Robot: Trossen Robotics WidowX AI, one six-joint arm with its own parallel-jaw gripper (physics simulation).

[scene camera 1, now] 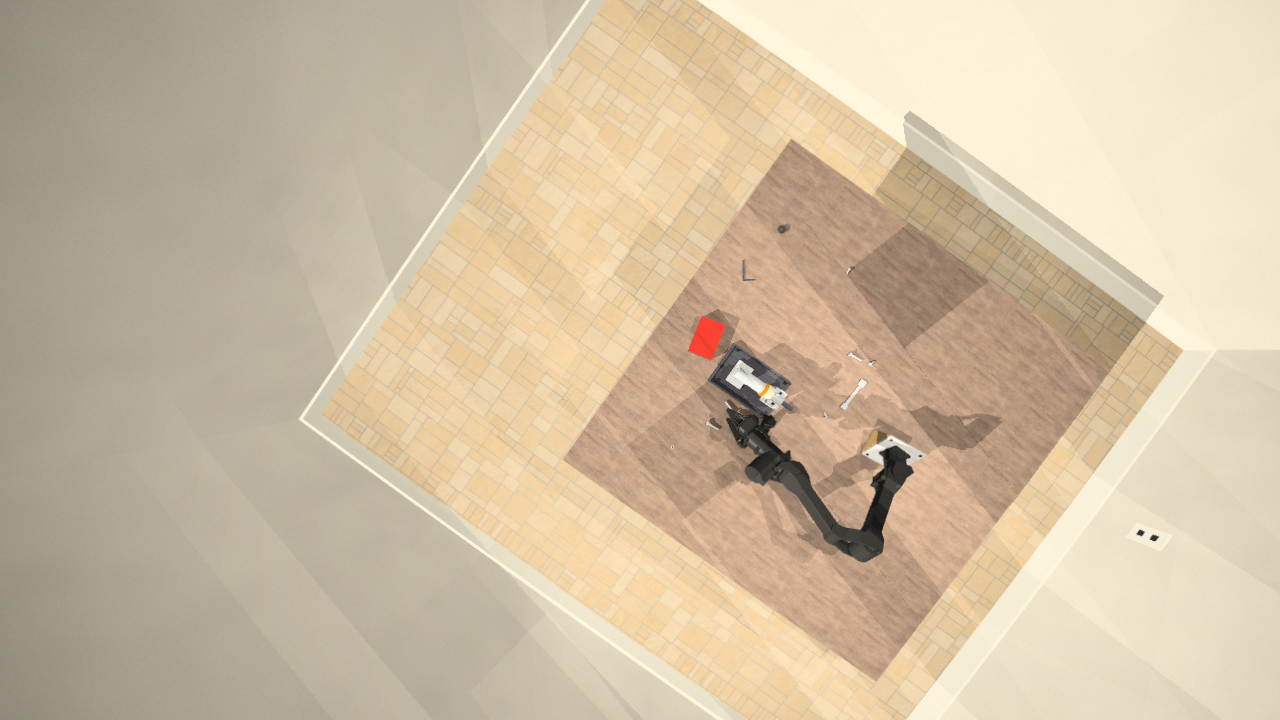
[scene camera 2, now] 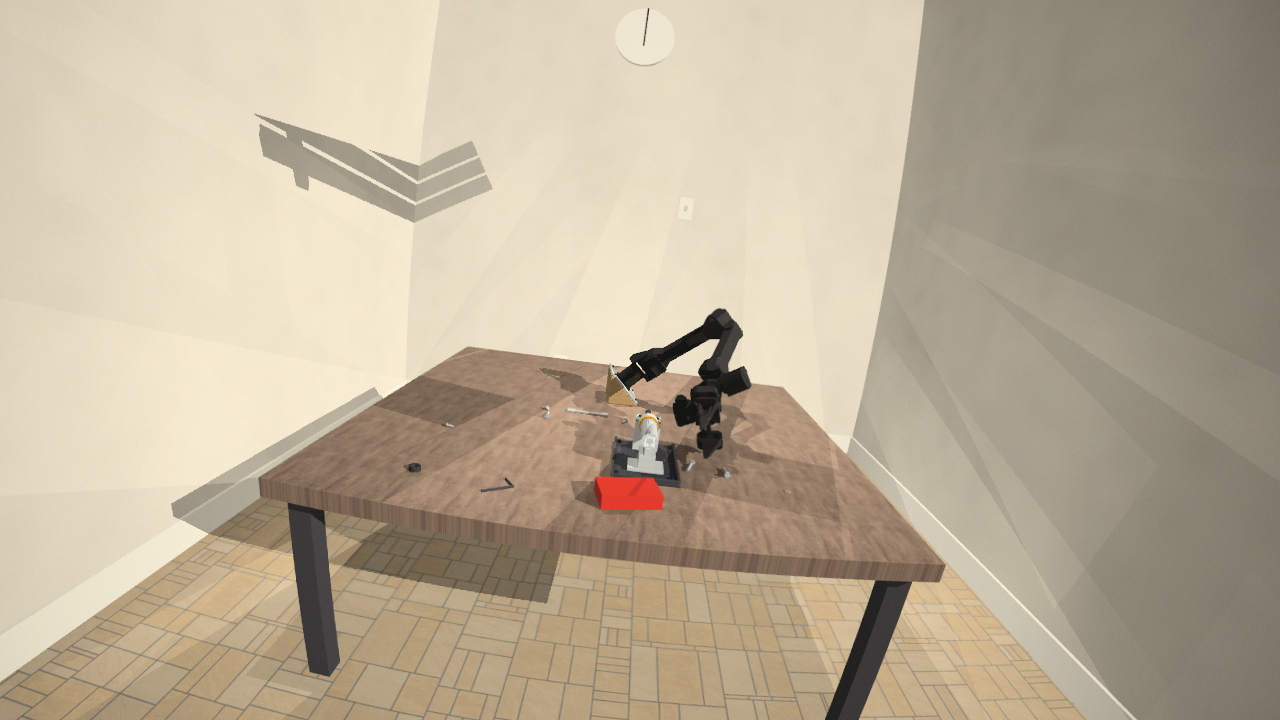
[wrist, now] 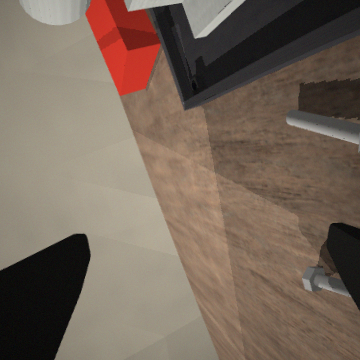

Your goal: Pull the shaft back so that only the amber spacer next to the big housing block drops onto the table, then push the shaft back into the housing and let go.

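Places are measured from the arm's base along level axes (x ahead, y left, z up), in centimetres.
Where they show: gripper, fingertip midpoint: (scene camera 1: 727, 413) (scene camera 2: 704, 444) (wrist: 208, 240); arm's base, origin of the base link: (scene camera 1: 894, 454) (scene camera 2: 622, 381).
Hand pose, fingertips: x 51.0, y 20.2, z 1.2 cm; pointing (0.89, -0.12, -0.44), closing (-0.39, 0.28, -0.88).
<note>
Things, the pixels of their centre, and the offset from my fingertips. "pt": a spot on its surface instead.
- white-grey assembly, surface spot: (wrist: 215, 17) pt dx +3.1, dy -8.8, dz -5.4 cm
- amber spacer, body centre: (scene camera 2: 648, 426) (scene camera 1: 763, 389) dx -4.6, dy -12.8, dz +1.2 cm
- red block, body centre: (wrist: 114, 21) (scene camera 2: 628, 493) (scene camera 1: 706, 338) dx +18.5, dy -16.3, dz -5.3 cm
- wrench, body centre: (scene camera 2: 587, 412) (scene camera 1: 853, 394) dx -31.6, dy -29.1, dz -6.4 cm
- L-shaped key, body centre: (scene camera 2: 494, 484) (scene camera 1: 748, 270) dx +20.1, dy -42.3, dz -6.6 cm
- black ring, body centre: (scene camera 2: 414, 467) (scene camera 1: 782, 229) dx +18.9, dy -59.5, dz -6.3 cm
A white-grey assembly (scene camera 1: 741, 374) (scene camera 2: 646, 463) (wrist: 215, 17) stands in a dark tray (scene camera 1: 718, 371) (scene camera 2: 671, 465) (wrist: 250, 76). An amber spacer (scene camera 1: 765, 391) (scene camera 2: 648, 420) shows as a band around the raised cylindrical part. The joints between spacer, shaft and housing are too small to tell. In the wrist view the rounded end of a pale cylinder (wrist: 55, 11) shows at the top left; the amber spacer does not show there. My gripper (scene camera 1: 750, 415) (scene camera 2: 709, 449) (wrist: 208, 240) is open and empty, beside the tray's long side, apart from the assembly.
A red block (scene camera 1: 707, 337) (scene camera 2: 629, 495) (wrist: 112, 55) lies by the tray's end near the table edge. Bolts (wrist: 325, 127) (wrist: 314, 279) lie below and beside the gripper. A wrench (scene camera 1: 854, 394) (scene camera 2: 586, 411), an L-shaped key (scene camera 1: 743, 270) and a black ring (scene camera 1: 782, 229) (scene camera 2: 414, 467) lie on the table.
</note>
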